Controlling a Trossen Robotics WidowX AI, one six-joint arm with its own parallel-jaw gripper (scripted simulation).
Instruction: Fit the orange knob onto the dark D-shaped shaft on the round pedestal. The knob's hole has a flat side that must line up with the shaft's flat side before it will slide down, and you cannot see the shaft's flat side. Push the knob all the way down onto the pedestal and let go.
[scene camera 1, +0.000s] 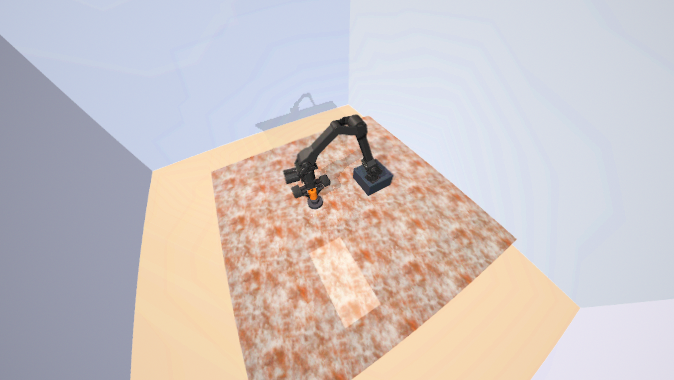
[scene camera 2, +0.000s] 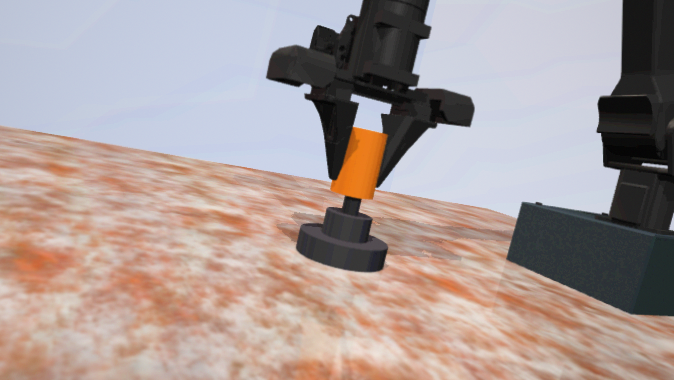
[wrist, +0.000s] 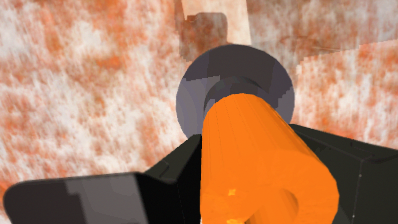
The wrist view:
gripper: 243, 138
orange knob: 251, 159
pedestal: 224, 70
